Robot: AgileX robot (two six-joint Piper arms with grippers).
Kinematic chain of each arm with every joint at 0, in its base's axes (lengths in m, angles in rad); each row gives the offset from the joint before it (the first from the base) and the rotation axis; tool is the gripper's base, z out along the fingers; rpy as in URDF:
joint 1: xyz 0 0 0.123 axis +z
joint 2: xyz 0 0 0 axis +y
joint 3: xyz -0.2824 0 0.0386 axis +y
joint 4: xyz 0.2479 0 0.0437 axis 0.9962 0 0.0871
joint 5: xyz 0 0 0 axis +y
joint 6: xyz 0.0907 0 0.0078 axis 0.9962 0 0.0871
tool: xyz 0 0 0 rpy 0 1.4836 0
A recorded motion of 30 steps. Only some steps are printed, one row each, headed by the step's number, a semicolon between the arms.
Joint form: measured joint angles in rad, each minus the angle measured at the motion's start. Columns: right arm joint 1, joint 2, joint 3, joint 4, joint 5, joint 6; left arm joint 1, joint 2, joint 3, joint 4, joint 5, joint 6.
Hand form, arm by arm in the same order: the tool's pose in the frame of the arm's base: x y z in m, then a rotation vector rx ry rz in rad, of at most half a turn. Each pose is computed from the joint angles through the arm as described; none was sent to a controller.
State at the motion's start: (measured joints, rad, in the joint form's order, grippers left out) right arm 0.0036 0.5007 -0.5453 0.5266 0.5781 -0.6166; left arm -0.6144 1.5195 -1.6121 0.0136 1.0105 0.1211
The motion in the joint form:
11: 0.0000 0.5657 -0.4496 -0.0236 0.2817 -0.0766; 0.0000 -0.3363 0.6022 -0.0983 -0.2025 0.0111
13: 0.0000 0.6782 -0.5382 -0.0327 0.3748 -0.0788; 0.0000 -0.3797 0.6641 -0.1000 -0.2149 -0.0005
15: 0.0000 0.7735 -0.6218 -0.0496 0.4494 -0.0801; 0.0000 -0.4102 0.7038 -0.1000 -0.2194 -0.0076
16: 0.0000 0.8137 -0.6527 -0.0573 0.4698 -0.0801; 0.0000 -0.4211 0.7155 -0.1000 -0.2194 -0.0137
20: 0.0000 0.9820 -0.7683 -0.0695 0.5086 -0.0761; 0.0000 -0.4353 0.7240 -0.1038 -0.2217 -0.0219
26: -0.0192 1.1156 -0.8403 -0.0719 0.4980 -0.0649; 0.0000 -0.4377 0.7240 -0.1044 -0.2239 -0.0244
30: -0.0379 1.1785 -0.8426 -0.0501 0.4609 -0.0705; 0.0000 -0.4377 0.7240 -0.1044 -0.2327 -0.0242
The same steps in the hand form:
11: 0.2078 0.0340 0.3552 -0.5795 2.2227 0.2623; 0.1910 -0.1416 0.3285 0.8638 2.3314 -0.3077
13: 0.2307 0.0360 0.3528 -0.6364 2.3149 0.3107; 0.1808 -0.1345 0.3202 0.8503 2.3439 -0.3124
15: 0.2510 0.0367 0.3511 -0.6864 2.3841 0.3377; 0.1738 -0.1294 0.3149 0.8431 2.3520 -0.3139
16: 0.2602 0.0366 0.3489 -0.7010 2.4099 0.3443; 0.1713 -0.1277 0.3137 0.8363 2.3557 -0.3162
20: 0.3014 0.0367 0.3335 -0.7221 2.4928 0.3773; 0.1686 -0.1261 0.3142 0.8224 2.3533 -0.3261
26: 0.3356 0.0300 0.3118 -0.6776 2.5537 0.3928; 0.1683 -0.1259 0.3149 0.8177 2.3503 -0.3290
30: 0.3509 0.0240 0.2926 -0.6258 2.5787 0.4138; 0.1688 -0.1262 0.3154 0.8145 2.3421 -0.3308

